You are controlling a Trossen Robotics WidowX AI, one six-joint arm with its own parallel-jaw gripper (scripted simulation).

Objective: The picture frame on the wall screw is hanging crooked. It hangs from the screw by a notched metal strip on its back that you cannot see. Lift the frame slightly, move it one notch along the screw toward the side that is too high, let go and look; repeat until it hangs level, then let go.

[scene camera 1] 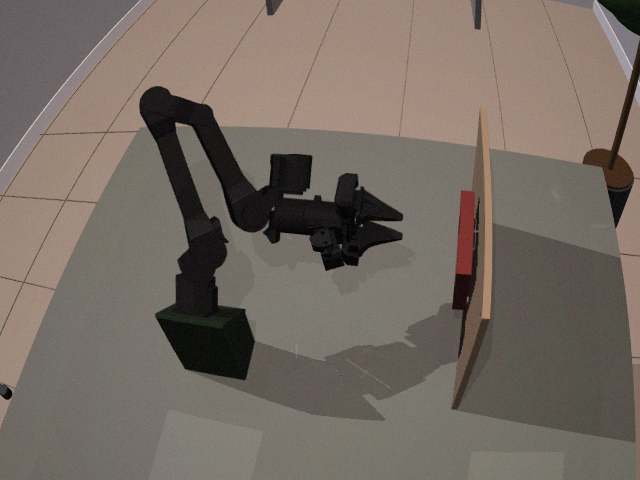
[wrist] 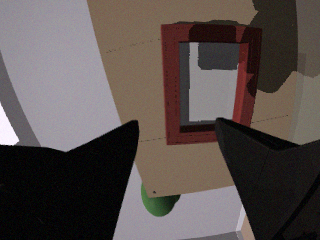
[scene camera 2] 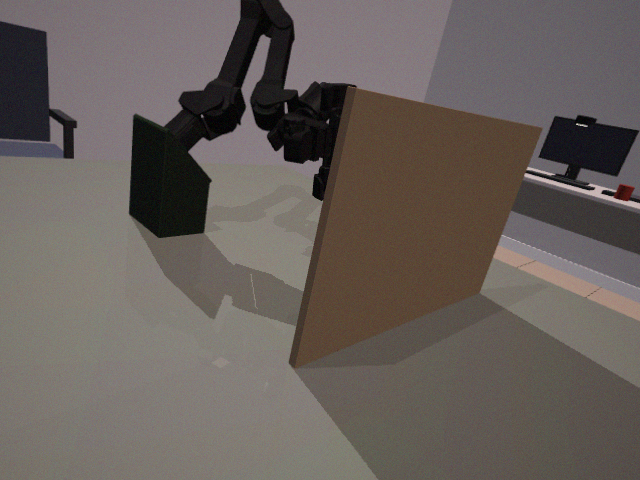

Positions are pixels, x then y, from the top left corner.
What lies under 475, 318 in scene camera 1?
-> A tan wall board.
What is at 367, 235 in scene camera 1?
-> My gripper.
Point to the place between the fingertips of my gripper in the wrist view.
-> At 177, 125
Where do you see a tan wall board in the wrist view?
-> At 130, 47
